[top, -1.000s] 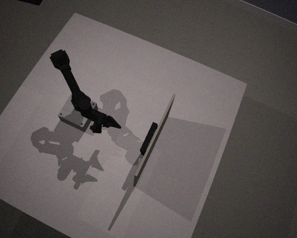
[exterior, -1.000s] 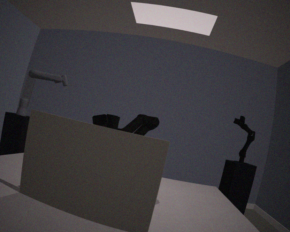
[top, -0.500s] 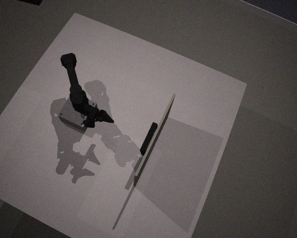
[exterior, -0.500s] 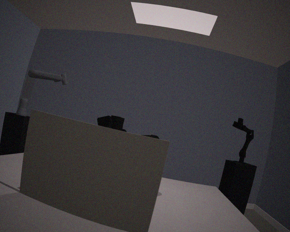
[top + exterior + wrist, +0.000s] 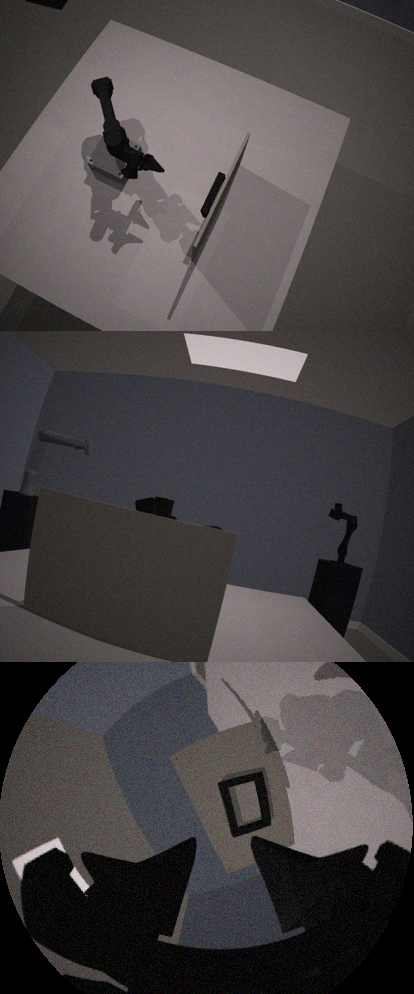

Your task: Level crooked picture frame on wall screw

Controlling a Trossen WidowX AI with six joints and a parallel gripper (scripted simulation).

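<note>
The picture frame is 21 cm ahead of my gripper tip and 9 cm below it. Also, from my gripper tip: beige wall panel (22 cm ahead, 9 cm below).
</note>
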